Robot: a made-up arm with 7 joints. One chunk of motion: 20 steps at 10 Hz.
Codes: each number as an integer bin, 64 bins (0 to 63) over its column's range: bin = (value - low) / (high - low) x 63, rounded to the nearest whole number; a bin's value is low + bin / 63 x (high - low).
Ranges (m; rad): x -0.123..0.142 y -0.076..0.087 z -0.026..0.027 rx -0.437..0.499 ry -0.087..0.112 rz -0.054..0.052
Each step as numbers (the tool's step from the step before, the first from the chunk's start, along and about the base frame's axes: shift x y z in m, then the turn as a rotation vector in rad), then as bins.
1 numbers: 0.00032 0.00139 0.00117 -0.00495 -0.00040 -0.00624
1 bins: 29 30 32 29 27 28
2 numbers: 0.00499 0.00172 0.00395 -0.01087 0.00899 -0.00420
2 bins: 30 30 36 29 30 30
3 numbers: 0.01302 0.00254 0.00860 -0.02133 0.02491 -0.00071
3 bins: 32 30 41 28 35 32
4 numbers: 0.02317 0.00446 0.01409 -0.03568 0.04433 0.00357
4 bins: 35 31 48 27 42 34
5 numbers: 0.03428 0.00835 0.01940 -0.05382 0.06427 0.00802
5 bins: 37 33 54 26 48 37
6 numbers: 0.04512 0.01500 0.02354 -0.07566 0.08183 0.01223
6 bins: 40 35 59 24 53 39
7 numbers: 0.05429 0.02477 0.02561 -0.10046 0.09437 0.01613
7 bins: 42 39 61 23 57 42
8 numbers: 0.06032 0.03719 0.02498 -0.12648 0.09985 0.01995
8 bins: 44 44 61 21 59 44
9 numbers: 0.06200 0.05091 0.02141 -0.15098 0.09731 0.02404
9 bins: 44 49 56 19 58 46
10 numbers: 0.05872 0.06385 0.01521 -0.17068 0.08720 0.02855
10 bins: 43 54 49 18 55 49
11 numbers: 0.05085 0.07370 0.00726 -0.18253 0.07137 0.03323
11 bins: 41 58 40 17 50 52
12 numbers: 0.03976 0.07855 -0.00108 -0.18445 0.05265 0.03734
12 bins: 39 60 30 17 44 54
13 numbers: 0.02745 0.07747 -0.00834 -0.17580 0.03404 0.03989
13 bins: 36 59 21 18 38 56
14 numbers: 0.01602 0.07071 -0.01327 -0.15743 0.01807 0.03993
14 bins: 33 57 15 19 33 56
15 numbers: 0.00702 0.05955 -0.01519 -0.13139 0.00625 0.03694
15 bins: 31 52 13 21 30 54
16 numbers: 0.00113 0.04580 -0.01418 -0.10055 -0.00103 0.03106
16 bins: 30 47 14 23 27 51
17 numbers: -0.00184 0.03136 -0.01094 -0.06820 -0.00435 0.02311
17 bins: 29 41 18 25 26 46
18 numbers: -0.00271 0.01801 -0.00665 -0.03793 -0.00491 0.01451
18 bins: 29 36 23 27 26 41
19 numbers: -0.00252 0.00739 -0.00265 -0.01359 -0.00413 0.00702
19 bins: 29 32 28 28 26 36
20 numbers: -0.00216 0.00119 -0.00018 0.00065 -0.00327 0.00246
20 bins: 29 30 31 29 27 34
